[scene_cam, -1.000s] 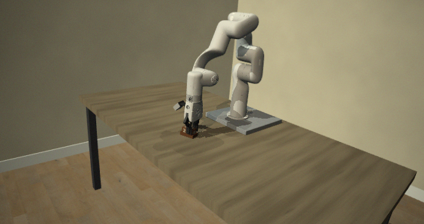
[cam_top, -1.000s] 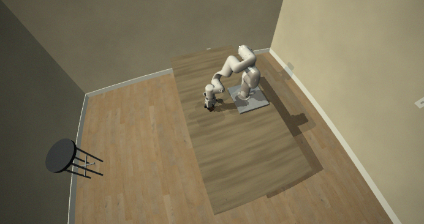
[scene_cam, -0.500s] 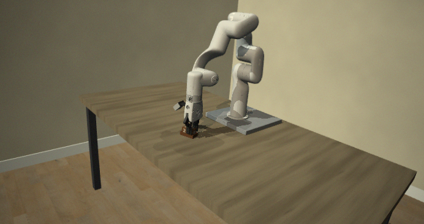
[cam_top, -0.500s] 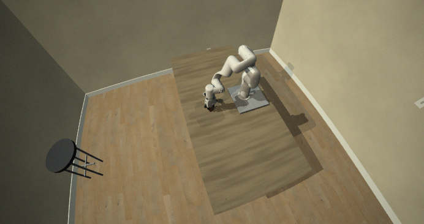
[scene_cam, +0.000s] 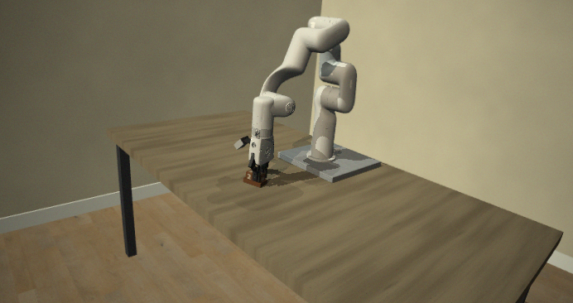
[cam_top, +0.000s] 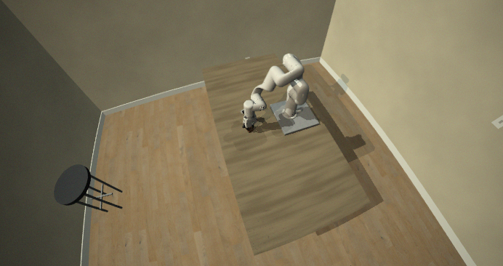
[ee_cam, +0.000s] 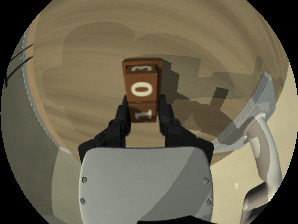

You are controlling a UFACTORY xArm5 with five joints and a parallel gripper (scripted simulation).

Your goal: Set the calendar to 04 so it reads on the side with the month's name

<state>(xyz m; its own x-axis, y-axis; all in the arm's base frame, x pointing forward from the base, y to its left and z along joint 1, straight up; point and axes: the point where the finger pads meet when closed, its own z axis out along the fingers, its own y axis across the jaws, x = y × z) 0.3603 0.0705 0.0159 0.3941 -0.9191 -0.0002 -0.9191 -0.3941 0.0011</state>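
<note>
Right now the brown tray is 3 cm below my hand, 2 cm to the right of it and 1 cm ahead of it.
</note>
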